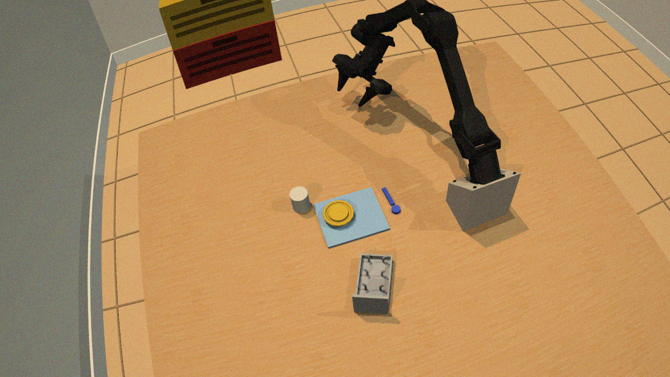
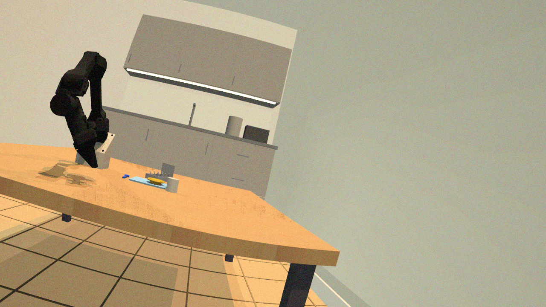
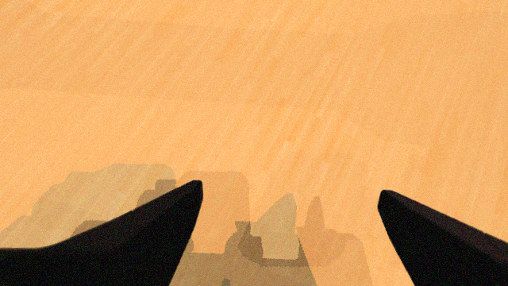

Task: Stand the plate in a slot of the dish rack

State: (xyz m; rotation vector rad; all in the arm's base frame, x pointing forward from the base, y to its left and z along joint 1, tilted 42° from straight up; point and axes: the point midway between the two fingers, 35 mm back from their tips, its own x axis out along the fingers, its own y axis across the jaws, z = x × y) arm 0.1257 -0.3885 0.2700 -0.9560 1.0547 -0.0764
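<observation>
Right now the yellow plate is 17 cm ahead of my gripper tip, 33 cm to the left of it and 4 cm below it. Also, from my gripper tip: grey dish rack: 17 cm ahead, 53 cm to the left, 3 cm below; white cup: 24 cm ahead, 26 cm to the left, 3 cm below.
</observation>
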